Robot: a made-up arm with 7 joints. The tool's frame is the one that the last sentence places.
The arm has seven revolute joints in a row. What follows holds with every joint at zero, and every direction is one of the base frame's. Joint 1 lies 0.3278 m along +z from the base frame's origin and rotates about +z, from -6.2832 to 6.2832 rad. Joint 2 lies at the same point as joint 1 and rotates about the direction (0, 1, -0.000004), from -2.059 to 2.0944 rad. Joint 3 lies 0.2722 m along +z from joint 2 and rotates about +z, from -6.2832 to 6.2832 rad. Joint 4 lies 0.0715 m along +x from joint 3 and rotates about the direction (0, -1, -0.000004), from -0.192 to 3.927 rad. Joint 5 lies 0.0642 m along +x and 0.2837 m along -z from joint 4 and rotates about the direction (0, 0.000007, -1), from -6.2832 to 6.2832 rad. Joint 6 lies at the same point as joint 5 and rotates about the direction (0, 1, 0.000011), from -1.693 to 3.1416 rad. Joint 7 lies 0.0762 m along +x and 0.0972 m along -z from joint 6 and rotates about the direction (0, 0.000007, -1), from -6.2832 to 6.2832 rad. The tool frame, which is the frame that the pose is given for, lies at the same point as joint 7; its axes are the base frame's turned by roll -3.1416, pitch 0 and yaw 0 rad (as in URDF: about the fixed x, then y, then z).
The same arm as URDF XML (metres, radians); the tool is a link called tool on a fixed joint. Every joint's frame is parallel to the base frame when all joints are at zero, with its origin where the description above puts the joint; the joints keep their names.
<robot name="arm">
  <joint name="tool_joint" type="fixed">
    <parent link="link7"/>
    <child link="tool"/>
    <origin xyz="0.0000 0.0000 0.0000" rpy="3.1416 0.0000 0.0000"/>
  </joint>
  <joint name="joint 7" type="revolute">
    <parent link="link6"/>
    <child link="link7"/>
    <origin xyz="0.0762 0.0000 -0.0972"/>
    <axis xyz="0 0 -1"/>
    <limit lower="-6.2832" upper="6.2832"/>
  </joint>
  <joint name="joint 6" type="revolute">
    <parent link="link5"/>
    <child link="link6"/>
    <origin xyz="0.0000 0.0000 0.0000"/>
    <axis xyz="0 1 0"/>
    <limit lower="-1.6930" upper="3.1416"/>
  </joint>
  <joint name="joint 5" type="revolute">
    <parent link="link4"/>
    <child link="link5"/>
    <origin xyz="0.0642 0.0000 -0.2837"/>
    <axis xyz="0 0 -1"/>
    <limit lower="-6.2832" upper="6.2832"/>
  </joint>
  <joint name="joint 4" type="revolute">
    <parent link="link3"/>
    <child link="link4"/>
    <origin xyz="0.0715 0.0000 0.0000"/>
    <axis xyz="0 -1 0"/>
    <limit lower="-0.1920" upper="3.9270"/>
  </joint>
  <joint name="joint 3" type="revolute">
    <parent link="link2"/>
    <child link="link3"/>
    <origin xyz="0.0000 0.0000 0.2722"/>
    <axis xyz="0 0 1"/>
    <limit lower="-6.2832" upper="6.2832"/>
  </joint>
  <joint name="joint 2" type="revolute">
    <parent link="link1"/>
    <child link="link2"/>
    <origin xyz="0.0000 0.0000 0.0000"/>
    <axis xyz="0 1 0"/>
    <limit lower="-2.0590" upper="2.0944"/>
  </joint>
  <joint name="joint 1" type="revolute">
    <parent link="base_link"/>
    <child link="link1"/>
    <origin xyz="0.0000 0.0000 0.3278"/>
    <axis xyz="0 0 1"/>
    <limit lower="-6.2832" upper="6.2832"/>
  </joint>
  <link name="base_link"/>
  <link name="link1"/>
  <link name="link2"/>
  <link name="link3"/>
  <link name="link4"/>
  <link name="link5"/>
  <link name="link6"/>
  <link name="link7"/>
  <link name="tool"/>
</robot>

